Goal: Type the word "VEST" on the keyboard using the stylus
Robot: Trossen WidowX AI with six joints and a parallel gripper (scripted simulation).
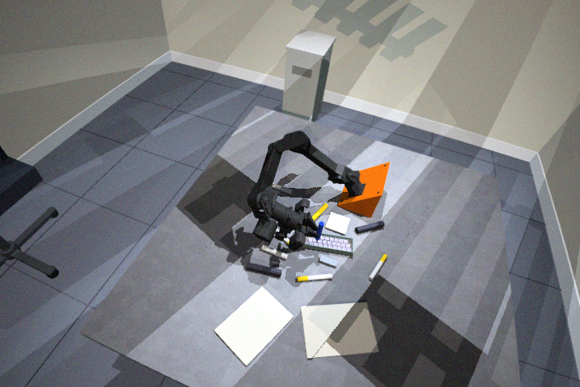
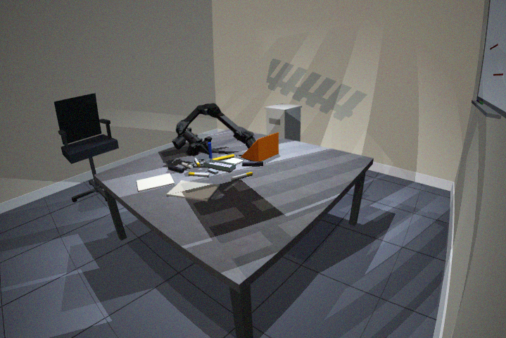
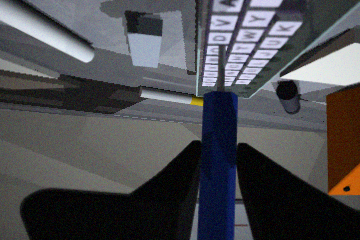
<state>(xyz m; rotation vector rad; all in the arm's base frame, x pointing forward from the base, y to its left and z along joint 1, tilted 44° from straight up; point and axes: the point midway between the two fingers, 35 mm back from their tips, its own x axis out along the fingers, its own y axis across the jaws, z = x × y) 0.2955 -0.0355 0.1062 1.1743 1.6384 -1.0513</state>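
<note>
Now: gripper tip 20 mm above the blue stylus. Also, from my gripper tip: grey block (80 mm below, 60 mm to the left, 40 mm ahead); white pad (140 mm behind, 80 mm below, 40 mm to the left).
</note>
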